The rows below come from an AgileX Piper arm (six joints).
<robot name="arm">
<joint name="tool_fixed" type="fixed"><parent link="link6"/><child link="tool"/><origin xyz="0 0 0" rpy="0 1.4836 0"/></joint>
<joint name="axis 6" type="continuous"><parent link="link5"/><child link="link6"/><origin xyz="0.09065 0 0.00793" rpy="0 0 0"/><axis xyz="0.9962 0 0.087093"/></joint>
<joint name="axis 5" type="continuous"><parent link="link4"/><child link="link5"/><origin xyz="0 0 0" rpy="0 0 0"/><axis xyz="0 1 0"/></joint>
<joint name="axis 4" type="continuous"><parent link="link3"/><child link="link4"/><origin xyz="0.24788 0 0.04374" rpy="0 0 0"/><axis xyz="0.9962 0 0.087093"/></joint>
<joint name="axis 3" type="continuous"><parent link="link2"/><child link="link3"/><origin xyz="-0.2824 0 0.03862" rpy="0 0 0"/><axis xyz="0 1 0"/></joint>
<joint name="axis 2" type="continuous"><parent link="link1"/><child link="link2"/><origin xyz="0 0 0" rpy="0 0 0"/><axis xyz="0 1 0"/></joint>
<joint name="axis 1" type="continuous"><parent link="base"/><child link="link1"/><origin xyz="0 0 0.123" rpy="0 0 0"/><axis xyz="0 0 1"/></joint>
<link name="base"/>
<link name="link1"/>
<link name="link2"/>
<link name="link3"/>
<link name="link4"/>
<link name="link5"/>
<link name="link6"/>
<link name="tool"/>
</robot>
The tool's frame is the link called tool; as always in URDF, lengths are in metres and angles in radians. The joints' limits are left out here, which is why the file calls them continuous.
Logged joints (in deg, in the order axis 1, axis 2, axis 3, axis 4, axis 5, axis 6), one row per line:
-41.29, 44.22, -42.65, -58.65, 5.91, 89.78
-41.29, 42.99, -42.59, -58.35, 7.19, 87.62
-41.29, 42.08, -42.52, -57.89, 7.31, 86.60
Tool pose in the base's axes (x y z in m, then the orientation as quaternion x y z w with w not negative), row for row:
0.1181, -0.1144, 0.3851, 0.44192, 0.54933, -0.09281, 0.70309
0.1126, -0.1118, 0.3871, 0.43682, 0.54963, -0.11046, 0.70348
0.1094, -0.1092, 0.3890, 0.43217, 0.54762, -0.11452, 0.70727
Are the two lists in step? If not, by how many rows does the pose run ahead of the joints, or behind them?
They are in step.
